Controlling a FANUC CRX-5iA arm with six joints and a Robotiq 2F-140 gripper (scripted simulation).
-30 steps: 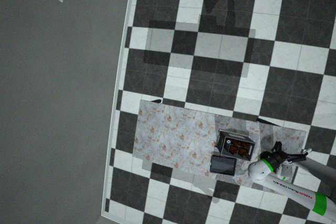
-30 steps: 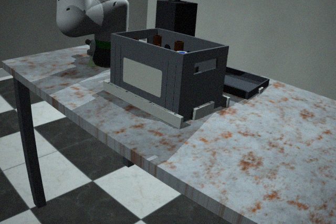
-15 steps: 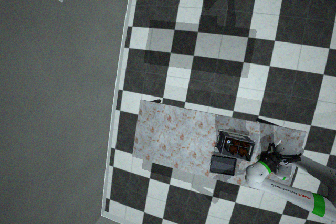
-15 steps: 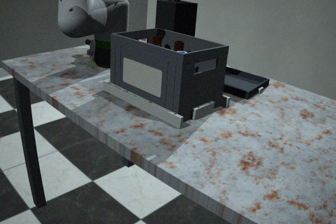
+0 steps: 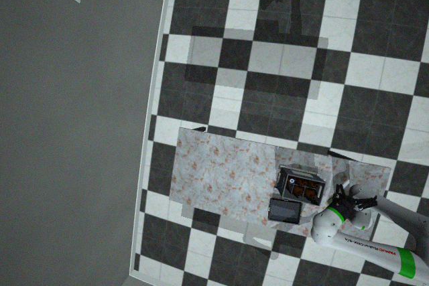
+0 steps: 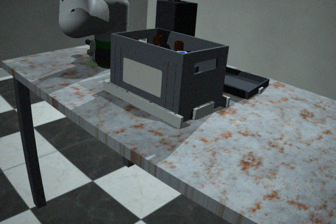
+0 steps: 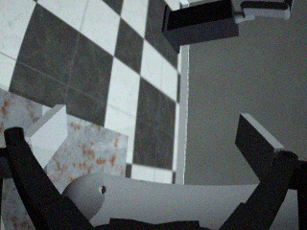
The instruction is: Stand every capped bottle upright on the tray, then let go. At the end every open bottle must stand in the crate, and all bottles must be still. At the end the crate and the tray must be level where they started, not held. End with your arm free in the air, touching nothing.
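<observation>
My hand is 26 cm above the dark grey crate, 21 cm short of it and 19 cm to the right of it. The rest, counted from my hand: capped bottle (31 cm ahead, 26 cm below, 15 cm to the left); dark tray (47 cm to the left, 33 cm below, 21 cm ahead).
</observation>
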